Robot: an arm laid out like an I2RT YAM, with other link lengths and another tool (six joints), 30 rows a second.
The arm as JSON. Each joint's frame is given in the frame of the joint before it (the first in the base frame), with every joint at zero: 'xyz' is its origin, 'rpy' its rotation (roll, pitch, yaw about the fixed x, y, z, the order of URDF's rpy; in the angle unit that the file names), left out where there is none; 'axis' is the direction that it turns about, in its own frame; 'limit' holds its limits. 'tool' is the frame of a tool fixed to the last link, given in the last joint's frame.
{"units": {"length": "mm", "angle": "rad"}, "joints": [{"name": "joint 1", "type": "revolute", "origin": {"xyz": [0.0, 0.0, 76.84]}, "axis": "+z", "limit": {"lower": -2.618, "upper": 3.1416}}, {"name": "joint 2", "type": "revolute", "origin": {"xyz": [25.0, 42.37, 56.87]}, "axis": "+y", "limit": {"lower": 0.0, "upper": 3.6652}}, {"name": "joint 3", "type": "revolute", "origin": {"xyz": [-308.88, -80.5, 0.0]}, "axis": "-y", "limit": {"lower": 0.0, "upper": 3.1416}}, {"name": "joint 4", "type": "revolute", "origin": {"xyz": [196.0, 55.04, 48.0]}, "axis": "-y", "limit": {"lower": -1.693, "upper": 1.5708}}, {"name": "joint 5", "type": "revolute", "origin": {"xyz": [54.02, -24.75, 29.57]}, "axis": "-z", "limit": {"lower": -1.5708, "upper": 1.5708}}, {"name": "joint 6", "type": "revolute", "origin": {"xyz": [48.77, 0.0, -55.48]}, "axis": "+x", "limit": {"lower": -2.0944, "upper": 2.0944}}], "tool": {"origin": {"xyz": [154.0, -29.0, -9.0], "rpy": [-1.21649, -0.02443, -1.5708]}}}
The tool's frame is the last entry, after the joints.
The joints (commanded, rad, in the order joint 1, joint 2, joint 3, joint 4, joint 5, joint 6), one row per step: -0.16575, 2.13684, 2.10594, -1.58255, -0.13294, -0.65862; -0.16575, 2.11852, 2.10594, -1.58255, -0.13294, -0.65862; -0.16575, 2.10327, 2.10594, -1.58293, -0.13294, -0.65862; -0.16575, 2.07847, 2.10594, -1.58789, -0.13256, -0.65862; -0.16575, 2.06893, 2.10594, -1.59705, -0.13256, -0.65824; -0.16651, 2.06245, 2.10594, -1.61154, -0.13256, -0.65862; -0.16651, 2.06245, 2.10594, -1.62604, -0.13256, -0.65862; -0.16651, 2.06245, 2.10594, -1.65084, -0.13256, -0.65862; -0.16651, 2.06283, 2.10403, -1.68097, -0.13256, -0.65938; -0.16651, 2.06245, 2.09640, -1.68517, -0.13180, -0.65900; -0.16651, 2.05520, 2.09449, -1.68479, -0.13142, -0.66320; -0.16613, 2.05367, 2.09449, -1.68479, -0.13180, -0.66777; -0.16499, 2.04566, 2.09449, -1.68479, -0.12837, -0.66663; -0.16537, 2.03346, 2.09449, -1.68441, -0.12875, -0.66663; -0.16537, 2.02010, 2.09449, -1.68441, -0.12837, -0.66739; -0.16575, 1.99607, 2.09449, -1.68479, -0.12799, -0.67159
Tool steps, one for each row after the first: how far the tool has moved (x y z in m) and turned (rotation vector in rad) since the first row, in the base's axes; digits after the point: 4 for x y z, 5 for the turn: -0.0009, 0.0001, 0.0062, -0.00302, -0.01807, 0.00000; -0.0018, 0.0003, 0.0113, -0.00548, -0.03274, 0.00000; -0.0045, 0.0007, 0.0196, -0.00912, -0.05224, 0.00001; -0.0075, 0.0012, 0.0229, -0.00918, -0.05256, -0.00037; -0.0117, 0.0016, 0.0252, -0.00788, -0.04471, -0.00075; -0.0154, 0.0022, 0.0255, -0.00548, -0.03041, -0.00075; -0.0217, 0.0033, 0.0260, -0.00138, -0.00595, -0.00074; -0.0297, 0.0046, 0.0264, 0.00400, 0.02591, 0.00001; -0.0323, 0.0049, 0.0255, 0.00514, 0.03738, -0.00031; -0.0330, 0.0050, 0.0274, 0.00397, 0.03122, 0.00386; -0.0329, 0.0052, 0.0278, 0.00424, 0.02901, 0.00874; -0.0336, 0.0050, 0.0302, -0.00055, 0.02185, 0.00894; -0.0344, 0.0051, 0.0339, -0.00229, 0.00939, 0.00851; -0.0355, 0.0052, 0.0380, -0.00491, -0.00382, 0.00926; -0.0375, 0.0054, 0.0452, -0.00926, -0.02762, 0.01300
